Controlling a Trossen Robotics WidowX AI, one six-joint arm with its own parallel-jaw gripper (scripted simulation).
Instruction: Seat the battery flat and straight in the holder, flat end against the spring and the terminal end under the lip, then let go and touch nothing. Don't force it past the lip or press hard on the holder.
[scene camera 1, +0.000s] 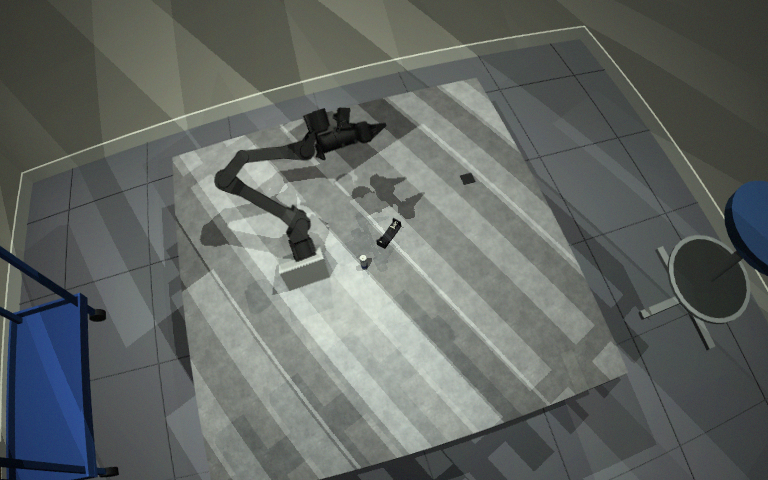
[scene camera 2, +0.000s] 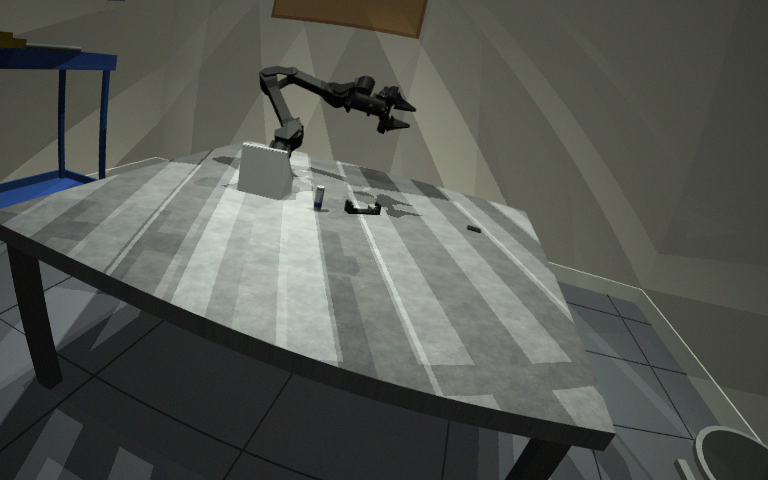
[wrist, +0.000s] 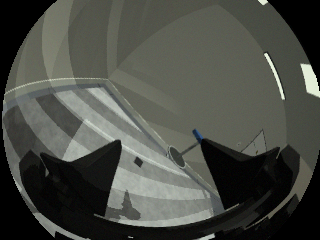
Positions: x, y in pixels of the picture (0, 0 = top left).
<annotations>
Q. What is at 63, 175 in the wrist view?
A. The gripper.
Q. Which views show the gripper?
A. Scene camera 1, scene camera 2 and the wrist view: all of them.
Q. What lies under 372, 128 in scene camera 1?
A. The gripper.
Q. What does the gripper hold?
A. Nothing.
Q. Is the gripper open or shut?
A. Open.
</annotations>
